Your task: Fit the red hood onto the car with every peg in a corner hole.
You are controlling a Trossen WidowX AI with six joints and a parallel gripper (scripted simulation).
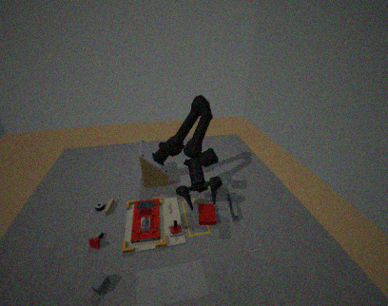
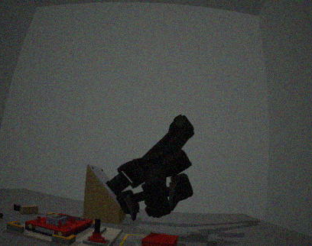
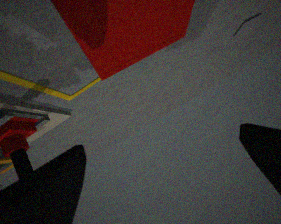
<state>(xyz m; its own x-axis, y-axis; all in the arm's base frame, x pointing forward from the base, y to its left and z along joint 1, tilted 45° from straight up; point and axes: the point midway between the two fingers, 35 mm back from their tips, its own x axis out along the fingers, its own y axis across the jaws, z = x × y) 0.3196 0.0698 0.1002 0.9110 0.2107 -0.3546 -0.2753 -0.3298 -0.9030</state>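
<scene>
Right now the red hood is 6 cm below my gripper tip, 2 cm to the left of it and 1 cm behind it. From my gripper tip the other things lie so: tan block (37 cm to the right, 19 cm behind, 7 cm below); wheel (41 cm to the right, 21 cm behind, 8 cm below).
</scene>
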